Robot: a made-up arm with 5 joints.
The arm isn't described. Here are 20 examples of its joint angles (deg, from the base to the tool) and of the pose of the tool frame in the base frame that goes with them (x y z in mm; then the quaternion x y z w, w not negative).
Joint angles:
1: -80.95 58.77 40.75 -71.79 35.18
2: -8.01 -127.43 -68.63 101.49 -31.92
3: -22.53 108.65 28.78 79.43 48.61
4: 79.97 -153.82 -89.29 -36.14 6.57
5: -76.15 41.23 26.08 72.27 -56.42
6: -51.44 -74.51 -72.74 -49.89 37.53
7: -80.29 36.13 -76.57 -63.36 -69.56
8: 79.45 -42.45 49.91 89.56 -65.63
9: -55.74 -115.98 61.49 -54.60 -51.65
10: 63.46 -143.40 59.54 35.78 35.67
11: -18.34 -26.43 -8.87 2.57 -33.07
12: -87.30 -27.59 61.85 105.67 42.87
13: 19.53 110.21 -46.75 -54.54 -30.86
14: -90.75 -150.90 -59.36 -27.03 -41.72
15: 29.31 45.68 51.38 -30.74 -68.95
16: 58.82 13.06 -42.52 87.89 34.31
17: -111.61 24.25 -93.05 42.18 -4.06
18: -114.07 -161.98 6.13 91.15 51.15
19: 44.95 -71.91 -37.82 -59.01 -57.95
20: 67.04 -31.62 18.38 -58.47 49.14
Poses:
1: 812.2 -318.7 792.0 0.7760 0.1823 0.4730 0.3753
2: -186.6 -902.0 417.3 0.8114 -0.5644 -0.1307 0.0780
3: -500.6 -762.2 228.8 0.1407 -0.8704 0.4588 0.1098
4: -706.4 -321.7 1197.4 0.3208 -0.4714 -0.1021 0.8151
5: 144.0 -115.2 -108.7 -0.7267 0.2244 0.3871 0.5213
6: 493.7 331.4 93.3 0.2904 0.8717 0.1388 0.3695
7: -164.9 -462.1 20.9 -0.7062 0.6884 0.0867 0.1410
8: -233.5 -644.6 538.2 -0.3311 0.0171 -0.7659 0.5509
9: 787.7 -323.2 245.2 -0.7836 0.1278 -0.2468 0.5556
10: -659.6 -671.4 1076.2 0.1976 -0.2858 -0.6816 0.6440
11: 404.3 -467.7 -74.9 -0.2957 0.5632 -0.2651 0.7246
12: 114.9 584.7 237.3 -0.2212 0.6460 0.5322 0.5006
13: -824.6 -155.8 914.1 0.0815 -0.8078 -0.0506 0.5816
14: 293.9 413.7 1108.5 0.3760 0.1256 0.5406 0.7420
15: -1008.8 -475.1 412.0 -0.4414 0.6914 0.5679 0.0676
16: -789.2 -817.4 306.8 0.6314 -0.1662 -0.6556 0.3793
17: 721.4 235.1 81.8 -0.0776 0.4734 -0.1166 0.8696
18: 617.1 -25.0 923.4 -0.6695 -0.0001 -0.7428 0.0123
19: 115.7 -623.3 77.9 0.0393 0.5175 -0.4641 0.7178
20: -965.3 -175.7 -126.2 -0.4434 -0.6900 0.4991 0.2796
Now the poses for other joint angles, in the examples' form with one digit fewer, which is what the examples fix.
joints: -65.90 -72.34 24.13 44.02 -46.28
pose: 521 426 506 -0.253 -0.114 0.152 0.949
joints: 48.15 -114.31 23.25 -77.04 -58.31
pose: -342 -823 46 -0.216 0.654 -0.580 0.435
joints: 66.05 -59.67 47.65 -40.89 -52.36
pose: -742 -552 -126 -0.264 0.833 -0.402 0.273
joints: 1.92 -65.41 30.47 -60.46 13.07
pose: -107 -956 16 -0.187 0.753 -0.567 0.276
